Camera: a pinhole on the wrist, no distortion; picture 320 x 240 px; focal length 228.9 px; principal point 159.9 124.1 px. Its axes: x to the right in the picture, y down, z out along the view. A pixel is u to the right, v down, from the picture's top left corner.
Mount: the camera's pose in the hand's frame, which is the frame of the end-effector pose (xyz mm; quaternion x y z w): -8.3 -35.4 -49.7 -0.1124 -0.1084 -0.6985 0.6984
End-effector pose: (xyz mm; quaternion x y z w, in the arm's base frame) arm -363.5 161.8 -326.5 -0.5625 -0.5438 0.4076 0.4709
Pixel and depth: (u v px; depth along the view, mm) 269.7 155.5 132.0
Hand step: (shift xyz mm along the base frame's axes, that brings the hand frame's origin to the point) -104.2 16.9 32.7
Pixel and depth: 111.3 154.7 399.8
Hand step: -253.2 79.3 -229.7
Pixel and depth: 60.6 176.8 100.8
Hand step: -21.9 19.5 -42.7
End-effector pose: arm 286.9 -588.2 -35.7 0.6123 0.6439 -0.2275 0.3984
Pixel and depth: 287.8 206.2 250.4
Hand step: -28.8 -143.5 -217.4
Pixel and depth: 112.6 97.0 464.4
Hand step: 274.1 -290.9 -123.1
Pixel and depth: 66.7 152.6 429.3
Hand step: 329.8 -170.3 -162.5
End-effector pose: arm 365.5 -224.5 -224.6 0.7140 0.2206 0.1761 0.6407
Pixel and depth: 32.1 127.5 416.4
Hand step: 174.8 -255.6 279.7
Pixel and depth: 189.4 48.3 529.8
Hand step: 108.2 -501.7 12.7
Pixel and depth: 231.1 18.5 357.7
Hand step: 27.3 -362.8 -63.3
